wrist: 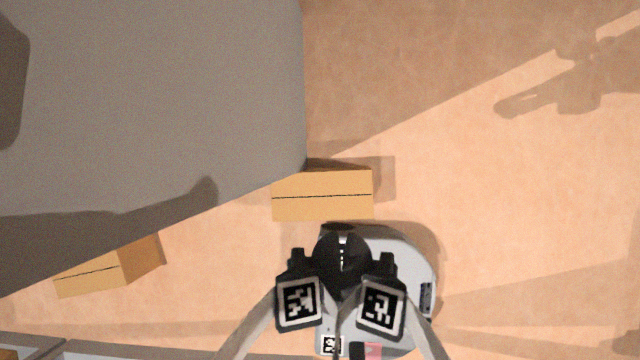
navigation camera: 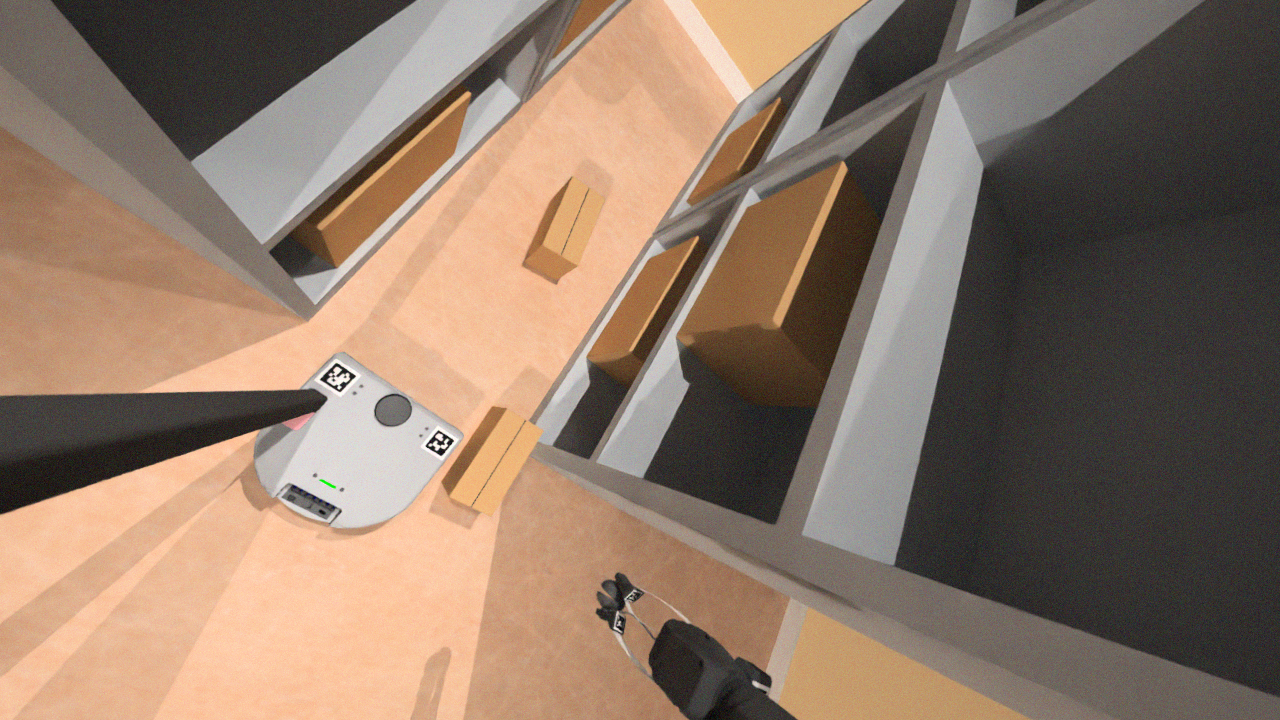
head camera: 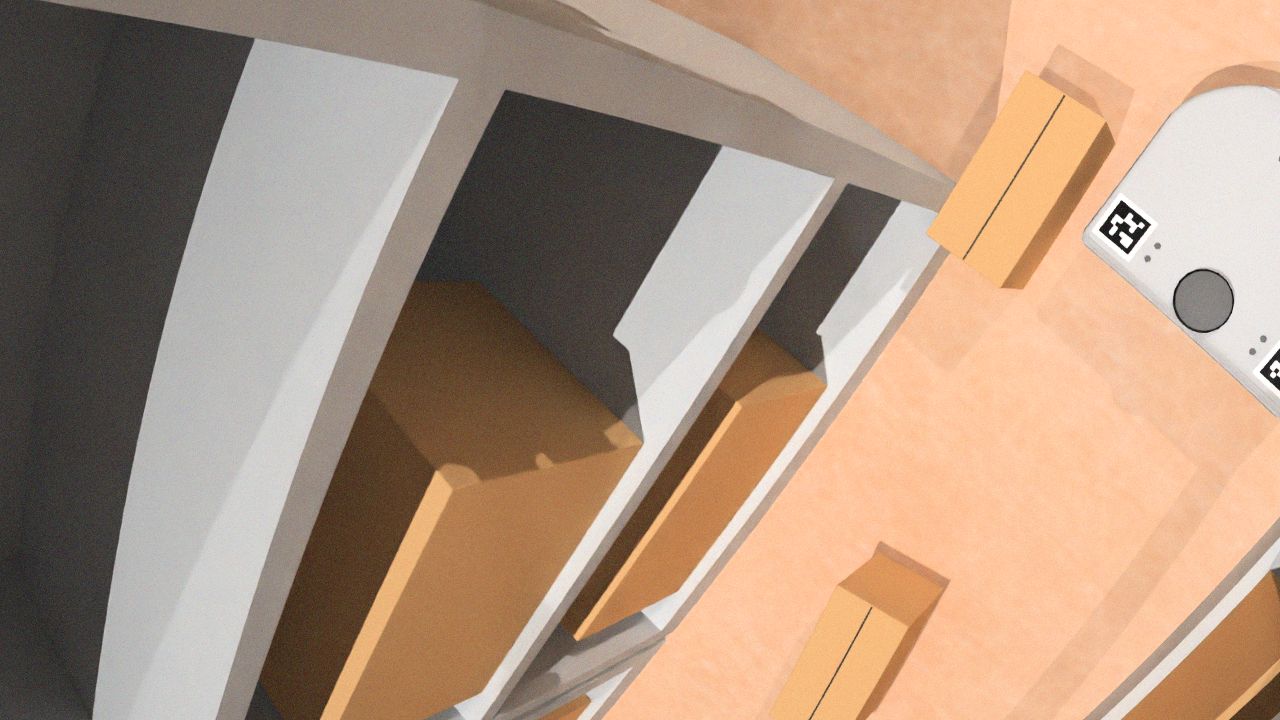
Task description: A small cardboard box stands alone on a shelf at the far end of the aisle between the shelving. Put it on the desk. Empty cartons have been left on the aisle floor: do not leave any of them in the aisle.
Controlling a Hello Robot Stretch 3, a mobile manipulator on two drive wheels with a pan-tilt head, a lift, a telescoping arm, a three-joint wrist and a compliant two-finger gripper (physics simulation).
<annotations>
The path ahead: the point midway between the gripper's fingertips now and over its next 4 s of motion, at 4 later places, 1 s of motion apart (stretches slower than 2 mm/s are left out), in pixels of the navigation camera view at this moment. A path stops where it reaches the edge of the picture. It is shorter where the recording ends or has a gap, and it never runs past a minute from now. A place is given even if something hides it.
My gripper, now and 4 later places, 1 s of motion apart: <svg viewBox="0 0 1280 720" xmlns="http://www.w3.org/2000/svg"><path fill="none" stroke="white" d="M605 589L565 566L517 538L502 522L484 502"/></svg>
</annotations>
